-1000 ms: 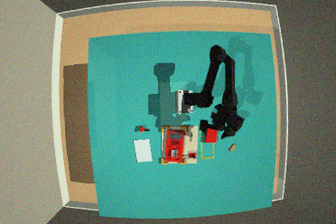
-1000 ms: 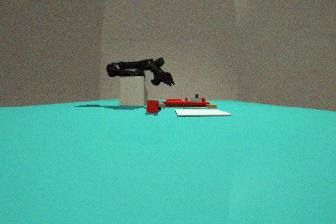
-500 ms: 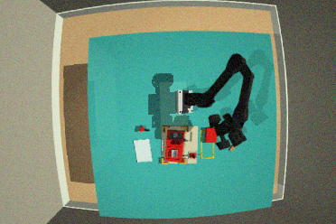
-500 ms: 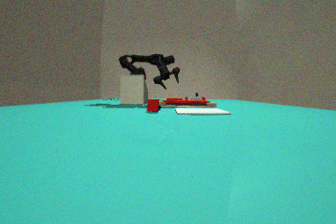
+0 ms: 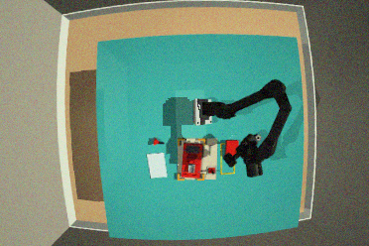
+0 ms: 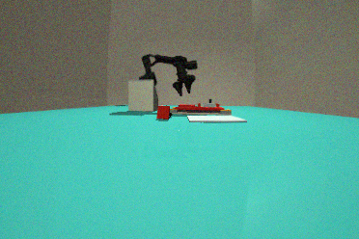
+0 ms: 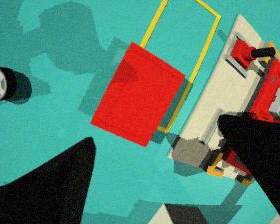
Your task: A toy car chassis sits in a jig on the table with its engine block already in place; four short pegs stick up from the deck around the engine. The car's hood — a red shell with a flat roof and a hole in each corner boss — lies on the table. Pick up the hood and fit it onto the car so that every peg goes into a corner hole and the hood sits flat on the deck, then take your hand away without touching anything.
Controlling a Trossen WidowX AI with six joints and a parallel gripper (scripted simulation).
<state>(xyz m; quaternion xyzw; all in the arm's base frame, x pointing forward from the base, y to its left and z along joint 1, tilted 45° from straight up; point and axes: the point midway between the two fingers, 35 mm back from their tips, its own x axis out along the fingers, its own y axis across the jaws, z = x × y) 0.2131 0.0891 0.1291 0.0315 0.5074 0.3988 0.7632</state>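
My gripper tip is 1 cm short of the hood, 1 cm to the right of it and 7 cm above it. Also, from my gripper tip: grey cylinder 4 cm behind, 17 cm to the left, 8 cm below; then tan block 11 cm ahead, 16 cm to the left, 8 cm below; then white flat plate 11 cm ahead, 43 cm to the right, 8 cm below.
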